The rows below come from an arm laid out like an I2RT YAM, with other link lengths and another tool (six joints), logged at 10 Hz.
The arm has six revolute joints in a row. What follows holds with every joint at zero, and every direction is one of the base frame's.
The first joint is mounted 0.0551 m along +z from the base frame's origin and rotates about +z.
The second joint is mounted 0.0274 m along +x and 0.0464 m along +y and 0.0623 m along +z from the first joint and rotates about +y.
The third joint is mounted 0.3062 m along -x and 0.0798 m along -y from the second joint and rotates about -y.
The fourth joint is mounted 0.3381 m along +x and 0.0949 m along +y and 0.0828 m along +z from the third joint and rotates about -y.
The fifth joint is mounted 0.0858 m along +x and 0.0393 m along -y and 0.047 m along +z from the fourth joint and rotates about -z.
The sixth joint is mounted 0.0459 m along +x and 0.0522 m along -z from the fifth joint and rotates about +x.
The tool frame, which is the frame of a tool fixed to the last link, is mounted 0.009 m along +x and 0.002 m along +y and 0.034 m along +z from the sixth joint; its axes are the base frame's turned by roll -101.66, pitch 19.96 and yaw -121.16 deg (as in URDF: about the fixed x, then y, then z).
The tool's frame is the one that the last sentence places.
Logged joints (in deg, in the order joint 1, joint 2, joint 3, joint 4, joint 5, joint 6), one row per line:
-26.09 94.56 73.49 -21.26 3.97 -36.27
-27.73 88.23 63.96 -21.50 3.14 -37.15
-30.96 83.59 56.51 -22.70 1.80 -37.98
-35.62 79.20 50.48 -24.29 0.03 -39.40
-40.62 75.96 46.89 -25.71 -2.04 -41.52
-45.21 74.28 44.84 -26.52 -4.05 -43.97
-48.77 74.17 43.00 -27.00 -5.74 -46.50
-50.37 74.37 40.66 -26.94 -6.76 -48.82
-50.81 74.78 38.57 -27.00 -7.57 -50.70
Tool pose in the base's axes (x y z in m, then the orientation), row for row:
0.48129 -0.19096 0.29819 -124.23 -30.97 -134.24
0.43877 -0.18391 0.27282 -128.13 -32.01 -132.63
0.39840 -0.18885 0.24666 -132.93 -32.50 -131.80
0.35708 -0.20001 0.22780 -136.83 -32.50 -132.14
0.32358 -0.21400 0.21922 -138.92 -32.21 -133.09
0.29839 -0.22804 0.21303 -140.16 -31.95 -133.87
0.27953 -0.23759 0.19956 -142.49 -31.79 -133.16
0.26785 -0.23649 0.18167 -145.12 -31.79 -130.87
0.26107 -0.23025 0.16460 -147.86 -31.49 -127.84
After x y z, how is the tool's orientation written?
As angles about the fixed x, y, z axes (roll, pitch, yaw), in degrees.
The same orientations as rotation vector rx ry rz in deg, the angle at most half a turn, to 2 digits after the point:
78.23 -129.08 88.89
79.46 -129.03 84.14
79.18 -130.05 78.03
77.51 -131.55 72.78
75.59 -132.91 69.72
74.17 -133.87 67.83
74.34 -134.43 64.95
76.46 -134.17 62.16
79.50 -133.78 59.36

